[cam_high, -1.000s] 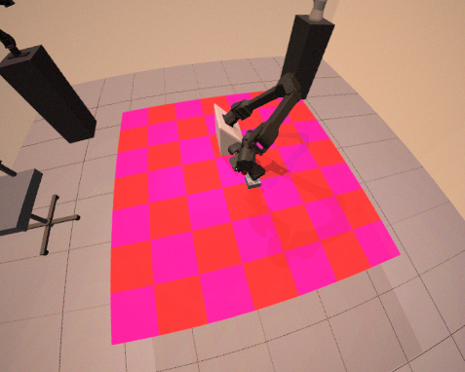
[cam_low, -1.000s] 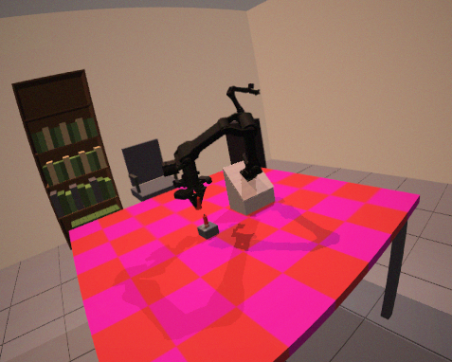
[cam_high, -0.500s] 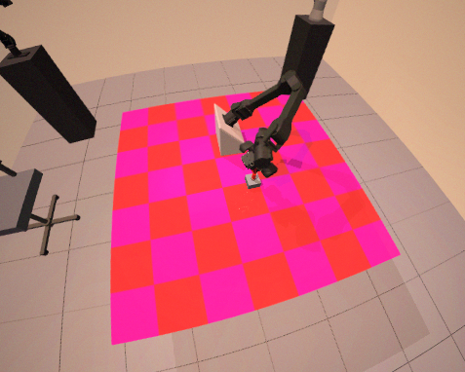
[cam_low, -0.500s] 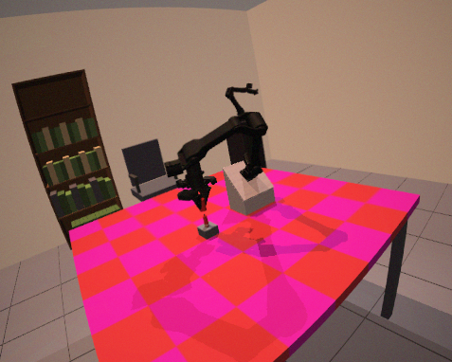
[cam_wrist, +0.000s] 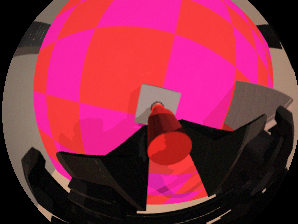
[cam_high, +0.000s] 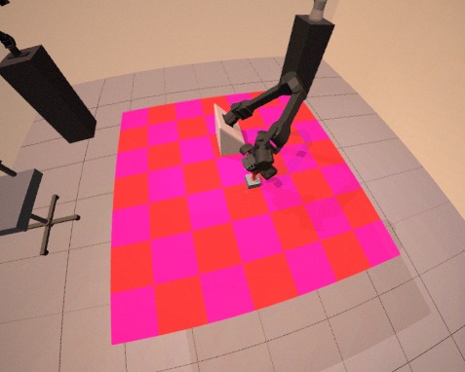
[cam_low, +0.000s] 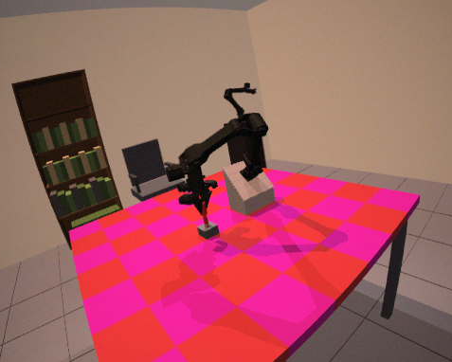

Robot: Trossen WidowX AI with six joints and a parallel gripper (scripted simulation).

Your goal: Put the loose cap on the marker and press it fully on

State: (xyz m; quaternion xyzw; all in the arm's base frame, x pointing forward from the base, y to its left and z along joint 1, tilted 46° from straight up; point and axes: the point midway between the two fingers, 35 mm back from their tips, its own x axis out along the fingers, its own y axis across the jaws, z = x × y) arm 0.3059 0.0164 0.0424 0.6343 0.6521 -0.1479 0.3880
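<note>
Right now my gripper tip is 30 mm above the red marker. Round my gripper tip: red cap (10 mm above); then grey holder block (90 mm below).
</note>
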